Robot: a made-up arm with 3 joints. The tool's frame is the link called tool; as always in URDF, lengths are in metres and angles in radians. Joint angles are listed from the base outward. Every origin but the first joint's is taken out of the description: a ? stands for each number. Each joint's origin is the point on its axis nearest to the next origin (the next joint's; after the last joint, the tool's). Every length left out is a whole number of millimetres.
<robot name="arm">
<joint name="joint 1" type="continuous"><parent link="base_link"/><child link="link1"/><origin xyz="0.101 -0.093 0.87" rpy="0.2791 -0.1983 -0.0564"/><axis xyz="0 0 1"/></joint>
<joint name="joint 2" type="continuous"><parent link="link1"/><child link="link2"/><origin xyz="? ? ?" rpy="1.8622 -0.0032 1.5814"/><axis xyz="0 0 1"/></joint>
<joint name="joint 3" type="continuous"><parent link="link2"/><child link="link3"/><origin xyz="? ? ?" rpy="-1.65 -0.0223 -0.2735"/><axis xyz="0 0 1"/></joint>
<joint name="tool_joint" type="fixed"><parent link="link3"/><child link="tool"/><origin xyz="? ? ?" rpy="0 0 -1.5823"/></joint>
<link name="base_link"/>
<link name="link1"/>
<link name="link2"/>
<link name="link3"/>
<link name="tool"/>
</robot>
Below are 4 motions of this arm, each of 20 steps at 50 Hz.
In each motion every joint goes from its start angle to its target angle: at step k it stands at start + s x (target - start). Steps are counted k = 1, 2, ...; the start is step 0. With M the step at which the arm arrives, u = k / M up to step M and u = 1 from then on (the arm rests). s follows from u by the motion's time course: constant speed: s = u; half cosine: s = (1 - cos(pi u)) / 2; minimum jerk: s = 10 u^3 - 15 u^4 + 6 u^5.
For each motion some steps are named. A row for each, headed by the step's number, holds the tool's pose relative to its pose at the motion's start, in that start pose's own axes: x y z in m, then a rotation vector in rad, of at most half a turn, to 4 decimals.
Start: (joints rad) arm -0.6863 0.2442 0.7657
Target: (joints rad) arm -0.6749 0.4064 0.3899
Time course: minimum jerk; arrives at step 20
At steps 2, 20:
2: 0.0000 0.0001 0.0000 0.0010 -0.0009 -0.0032
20: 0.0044 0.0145 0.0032 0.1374 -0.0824 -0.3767

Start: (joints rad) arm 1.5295 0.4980 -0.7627
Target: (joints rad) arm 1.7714 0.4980 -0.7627
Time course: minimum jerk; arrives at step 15
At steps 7, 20:
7: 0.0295 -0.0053 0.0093 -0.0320 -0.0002 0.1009
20: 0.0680 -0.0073 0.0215 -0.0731 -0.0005 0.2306

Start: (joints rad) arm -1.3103 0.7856 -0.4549
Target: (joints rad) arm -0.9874 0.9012 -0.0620
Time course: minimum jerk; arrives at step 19
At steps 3, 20:
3: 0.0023 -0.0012 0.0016 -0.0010 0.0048 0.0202
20: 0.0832 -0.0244 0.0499 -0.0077 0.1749 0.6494

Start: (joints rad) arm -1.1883 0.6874 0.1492
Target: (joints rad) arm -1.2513 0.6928 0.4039
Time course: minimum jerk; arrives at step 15
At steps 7, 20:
7: -0.0024 0.0036 -0.0037 0.0064 -0.0120 0.0866
20: -0.0050 0.0086 -0.0084 0.0126 -0.0284 0.1978

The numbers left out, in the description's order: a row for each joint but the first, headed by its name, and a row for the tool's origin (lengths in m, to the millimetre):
joint 2: -0.217 -0.205 0
joint 3: 0.015 -0.066 0
tool: -0.01 0.028 0

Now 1 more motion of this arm.
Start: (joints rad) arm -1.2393 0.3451 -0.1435
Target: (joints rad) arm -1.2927 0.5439 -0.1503
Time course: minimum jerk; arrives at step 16
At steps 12, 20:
12: -0.0109 0.0217 0.0033 0.1860 0.0264 -0.0664
20: -0.0120 0.0241 0.0038 0.2076 0.0290 -0.0740

